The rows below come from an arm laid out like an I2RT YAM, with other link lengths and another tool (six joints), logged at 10 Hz.
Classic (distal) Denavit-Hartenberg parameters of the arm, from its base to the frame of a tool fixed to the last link. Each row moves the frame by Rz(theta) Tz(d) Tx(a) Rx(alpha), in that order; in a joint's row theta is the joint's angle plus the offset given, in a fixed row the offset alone. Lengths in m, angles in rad.
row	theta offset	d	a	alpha
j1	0	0.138	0.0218	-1.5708
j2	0	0	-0.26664	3.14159
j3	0.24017	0	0.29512	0
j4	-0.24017	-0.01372	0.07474	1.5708
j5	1.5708	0.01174	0	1.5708
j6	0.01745	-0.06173	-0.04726	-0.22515
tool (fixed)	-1.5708	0.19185	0	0
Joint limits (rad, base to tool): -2.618..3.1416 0..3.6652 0..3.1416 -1.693..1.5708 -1.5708..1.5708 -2.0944..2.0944
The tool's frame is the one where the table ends.
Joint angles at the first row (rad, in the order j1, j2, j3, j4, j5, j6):
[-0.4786 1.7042 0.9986 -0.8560 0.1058 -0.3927]
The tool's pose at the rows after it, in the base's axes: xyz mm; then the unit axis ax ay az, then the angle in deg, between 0 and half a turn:
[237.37 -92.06 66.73 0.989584 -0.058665 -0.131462 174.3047]
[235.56 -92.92 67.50 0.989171 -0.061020 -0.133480 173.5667]
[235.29 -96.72 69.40 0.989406 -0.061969 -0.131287 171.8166]
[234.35 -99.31 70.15 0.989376 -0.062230 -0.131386 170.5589]
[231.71 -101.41 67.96 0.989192 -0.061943 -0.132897 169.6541]
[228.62 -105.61 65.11 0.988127 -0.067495 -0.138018 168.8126]
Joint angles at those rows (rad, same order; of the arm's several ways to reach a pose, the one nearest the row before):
[-0.4771 1.6997 0.9940 -0.8544 0.1180 -0.3896]
[-0.4771 1.6920 0.9894 -0.8559 0.1319 -0.3866]
[-0.4771 1.6797 0.9879 -0.8498 0.1579 -0.3896]
[-0.4771 1.6721 0.9848 -0.8453 0.1779 -0.3927]
[-0.4801 1.6674 0.9726 -0.8330 0.1932 -0.3988]
[-0.4908 1.6705 0.9649 -0.8238 0.2116 -0.4004]

